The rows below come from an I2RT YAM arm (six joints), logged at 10 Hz.
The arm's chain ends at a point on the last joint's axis. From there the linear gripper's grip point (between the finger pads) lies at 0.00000 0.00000 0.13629 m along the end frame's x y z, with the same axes.
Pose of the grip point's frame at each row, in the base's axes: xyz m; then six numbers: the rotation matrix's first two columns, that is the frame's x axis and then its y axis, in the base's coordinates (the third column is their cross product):
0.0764 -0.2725 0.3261 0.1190 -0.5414 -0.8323 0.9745 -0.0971 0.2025
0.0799 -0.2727 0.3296 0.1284 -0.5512 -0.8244 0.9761 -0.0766 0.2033
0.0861 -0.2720 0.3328 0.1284 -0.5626 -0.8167 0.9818 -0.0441 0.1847
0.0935 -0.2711 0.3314 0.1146 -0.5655 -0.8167 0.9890 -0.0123 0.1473
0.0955 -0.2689 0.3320 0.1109 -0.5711 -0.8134 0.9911 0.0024 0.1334
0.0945 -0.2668 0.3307 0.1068 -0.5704 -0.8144 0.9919 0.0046 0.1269
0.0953 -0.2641 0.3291 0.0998 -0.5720 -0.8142 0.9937 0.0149 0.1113
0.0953 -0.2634 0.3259 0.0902 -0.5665 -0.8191 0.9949 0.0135 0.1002
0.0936 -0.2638 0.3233 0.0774 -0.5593 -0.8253 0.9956 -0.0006 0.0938
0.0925 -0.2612 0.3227 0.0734 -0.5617 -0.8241 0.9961 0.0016 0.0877
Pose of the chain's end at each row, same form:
0.1024 -0.1587 0.2558 0.1190 -0.5414 -0.8323 0.9745 -0.0971 0.2025
0.1038 -0.1595 0.2576 0.1284 -0.5512 -0.8244 0.9761 -0.0766 0.2033
0.1052 -0.1595 0.2583 0.1284 -0.5626 -0.8167 0.9818 -0.0441 0.1847
0.1062 -0.1587 0.2554 0.1146 -0.5655 -0.8167 0.9890 -0.0123 0.1473
0.1056 -0.1570 0.2548 0.1109 -0.5711 -0.8134 0.9911 0.0024 0.1334
0.1039 -0.1549 0.2535 0.1068 -0.5704 -0.8144 0.9919 0.0046 0.1269
0.1023 -0.1523 0.2514 0.0998 -0.5720 -0.8142 0.9937 0.0149 0.1113
0.1015 -0.1511 0.2489 0.0902 -0.5665 -0.8191 0.9949 0.0135 0.1002
0.1008 -0.1508 0.2474 0.0774 -0.5593 -0.8253 0.9956 -0.0006 0.0938
0.0990 -0.1484 0.2464 0.0734 -0.5617 -0.8241 0.9961 0.0016 0.0877

